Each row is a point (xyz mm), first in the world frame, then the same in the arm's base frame.
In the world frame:
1: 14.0 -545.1 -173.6
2: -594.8 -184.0 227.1
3: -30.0 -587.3 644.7
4: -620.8 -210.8 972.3
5: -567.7 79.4 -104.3
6: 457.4 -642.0 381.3
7: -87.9 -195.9 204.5
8: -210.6 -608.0 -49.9
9: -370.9 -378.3 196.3
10: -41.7 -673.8 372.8
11: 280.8 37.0 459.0
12: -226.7 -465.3 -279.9
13: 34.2 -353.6 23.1
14: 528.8 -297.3 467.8
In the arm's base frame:
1: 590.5 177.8 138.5
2: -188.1 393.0 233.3
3: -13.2 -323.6 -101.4
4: -733.4 -73.8 29.3
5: -21.3 599.2 564.3
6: 489.5 -523.6 29.9
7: 137.8 23.1 354.0
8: 386.9 264.8 -5.4
9: 34.8 235.4 113.6
10: 205.5 -141.2 -122.8
11: 97.4 -412.4 606.3
12: 495.3 432.7 177.9
13: 395.8 42.3 278.1
14: 353.5 -619.8 351.9

